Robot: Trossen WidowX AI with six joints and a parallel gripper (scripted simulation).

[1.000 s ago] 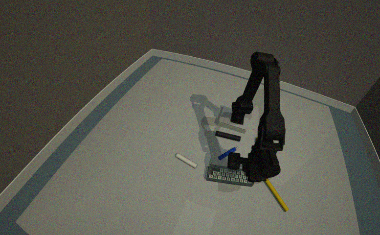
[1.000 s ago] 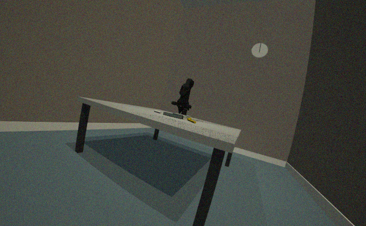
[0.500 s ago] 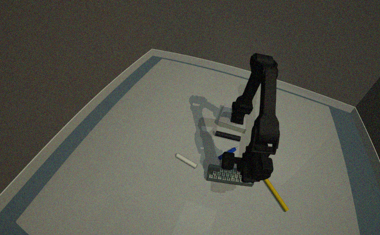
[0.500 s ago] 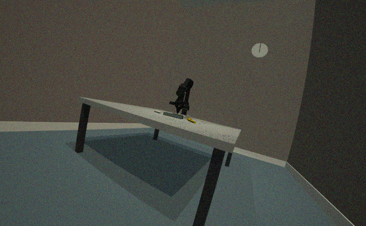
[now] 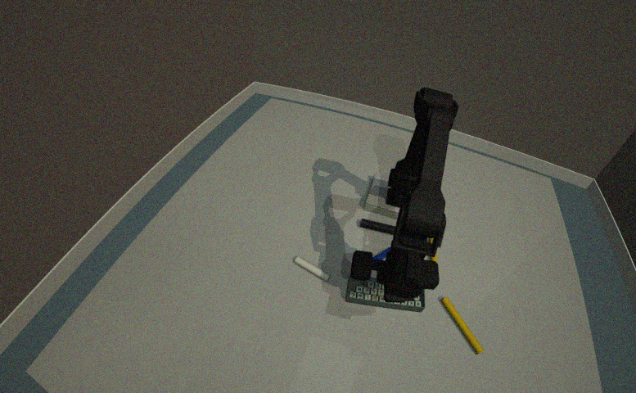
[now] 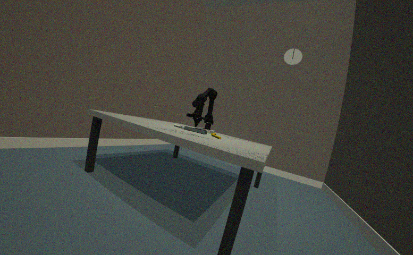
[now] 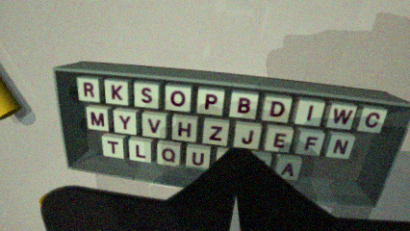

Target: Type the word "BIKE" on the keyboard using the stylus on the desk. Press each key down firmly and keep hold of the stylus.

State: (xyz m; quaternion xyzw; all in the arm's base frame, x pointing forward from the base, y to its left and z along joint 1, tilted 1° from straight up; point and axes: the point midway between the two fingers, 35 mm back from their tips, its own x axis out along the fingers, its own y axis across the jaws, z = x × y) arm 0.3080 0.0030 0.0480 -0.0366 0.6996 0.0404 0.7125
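Right now the blue stylus is 130 mm behind my gripper tip and 30 mm below it. Also, from my gripper tip: dark cylinder 200 mm behind, 30 mm to the right, 30 mm below; then stylus tip 160 mm behind, 20 mm to the left, 30 mm below; then white cylinder 20 mm behind, 180 mm to the right, 30 mm below.
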